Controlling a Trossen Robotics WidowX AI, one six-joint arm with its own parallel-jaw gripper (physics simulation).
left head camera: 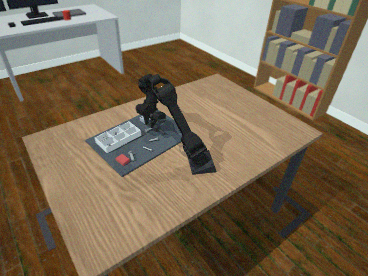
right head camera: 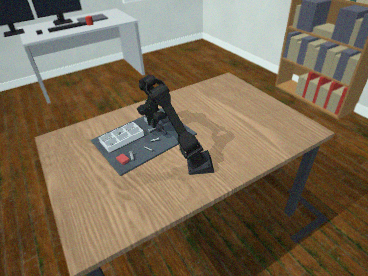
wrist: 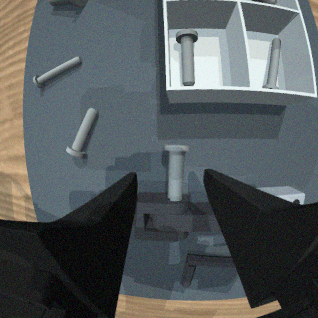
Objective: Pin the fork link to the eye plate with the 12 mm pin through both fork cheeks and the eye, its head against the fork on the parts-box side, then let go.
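Seen in the pictures: gripper, between the fingertips: [left head camera: 149, 126] [right head camera: 151, 126] [wrist: 170, 176]; arm's base, origin of its link: [left head camera: 200, 161] [right head camera: 198, 161].
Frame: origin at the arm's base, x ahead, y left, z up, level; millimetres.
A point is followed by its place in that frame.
Note:
My gripper [left head camera: 154, 125] @(z 14, x 340, y 120 mm) [right head camera: 157, 125] @(z 14, x 340, y 120 mm) [wrist: 170, 176] @(z 14, x 340, y 120 mm) is open, its dark fingertips apart on either side of a light grey headed pin [wrist: 175, 172] @(z -2, x 344, y 120 mm). In the wrist view the pin's head is toward the parts box [wrist: 225, 98] @(z -7, x 367, y 185 mm) [left head camera: 122, 144] @(z -12, x 291, y 288 mm) [right head camera: 125, 142] @(z -5, x 294, y 281 mm), and its other end meets the dark fork link [wrist: 167, 222]. A long stretch of shank shows between head and fork. The head does not touch the fork. Whether the pin's end is inside a cheek or the eye cannot be told. The eye plate cannot be told apart from the dark parts below.
In the wrist view two loose pins [wrist: 84, 131] @(z -8, x 259, y 132 mm) [wrist: 57, 71] @(z -11, x 209, y 184 mm) lie on the dark mat [wrist: 110, 60] @(z -19, x 261, y 202 mm), left of the box. Two more pins [wrist: 187, 57] @(z -5, x 331, y 208 mm) [wrist: 274, 62] @(z -7, x 403, y 229 mm) are in box compartments. A white block [wrist: 282, 194] @(z 4, x 432, y 125 mm) is beside the right finger. A red block [left head camera: 122, 159] @(z -2, x 175, y 325 mm) [right head camera: 122, 158] @(z -2, x 178, y 323 mm) is near the mat's front.

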